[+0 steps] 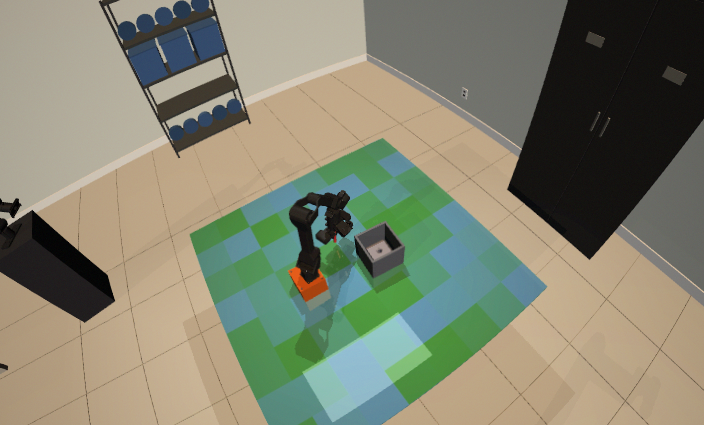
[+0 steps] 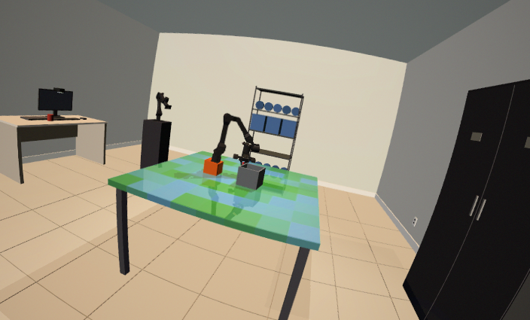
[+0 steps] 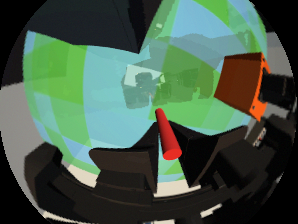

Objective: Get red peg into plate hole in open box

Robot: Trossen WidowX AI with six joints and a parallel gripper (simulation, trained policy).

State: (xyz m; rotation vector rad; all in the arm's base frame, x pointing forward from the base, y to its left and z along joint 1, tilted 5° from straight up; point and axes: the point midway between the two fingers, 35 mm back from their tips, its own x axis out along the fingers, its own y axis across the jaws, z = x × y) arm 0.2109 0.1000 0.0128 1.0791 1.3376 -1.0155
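My gripper tip is now 100 mm short of the holed plate, 200 mm to the left of it and 20 mm above it. The rest, counted from my gripper tip: red peg (10 mm to the right, 10 mm above).
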